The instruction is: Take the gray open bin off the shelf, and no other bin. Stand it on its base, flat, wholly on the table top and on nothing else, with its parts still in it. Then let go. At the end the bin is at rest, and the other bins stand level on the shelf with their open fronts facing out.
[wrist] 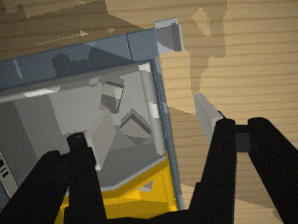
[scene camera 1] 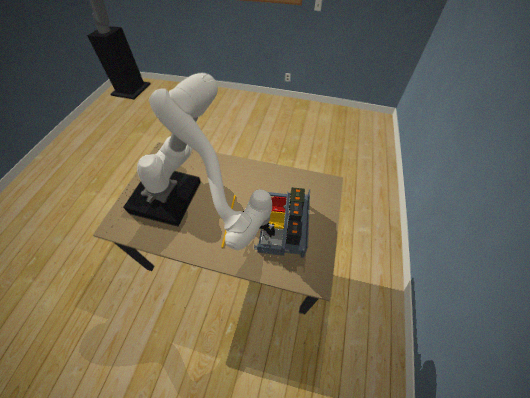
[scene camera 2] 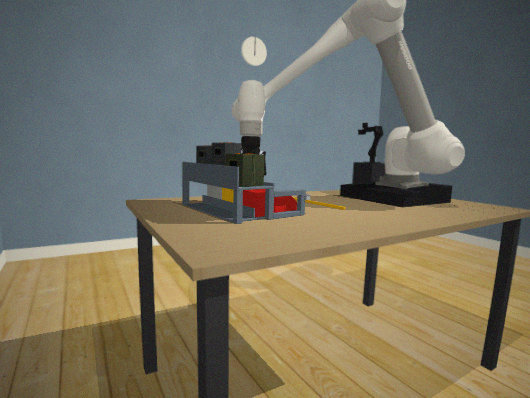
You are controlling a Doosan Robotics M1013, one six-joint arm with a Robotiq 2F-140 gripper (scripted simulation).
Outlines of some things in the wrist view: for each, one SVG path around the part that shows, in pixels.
The gripper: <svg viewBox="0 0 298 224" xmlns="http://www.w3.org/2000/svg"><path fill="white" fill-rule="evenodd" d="M298 150L268 119L254 117L248 119L248 125L235 124L235 120L227 119L202 93L194 94L196 119L210 147L201 182L196 182L189 208L166 212L149 219L133 217L107 219L96 171L101 170L116 134L110 109L101 111L85 134L78 132L67 137L70 152L61 155L58 150L47 152L39 159L1 211L0 224L54 224L68 187L69 206L64 209L64 224L234 224L237 152L248 153L283 223L298 224Z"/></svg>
A gray bin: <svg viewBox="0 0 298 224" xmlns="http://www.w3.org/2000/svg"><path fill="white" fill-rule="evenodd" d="M147 64L142 62L98 70L94 73L63 77L58 80L56 79L56 81L51 80L29 84L0 92L0 148L18 186L20 187L23 180L46 152L59 150L60 154L68 153L70 148L66 140L67 137L78 132L86 133L102 111L99 110L103 85L106 81L124 85L117 114L111 113L116 134L101 170L97 171L101 192L116 190L156 166L163 151L164 136L153 76ZM131 114L135 115L151 130L150 136L139 146L119 130L121 124Z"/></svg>
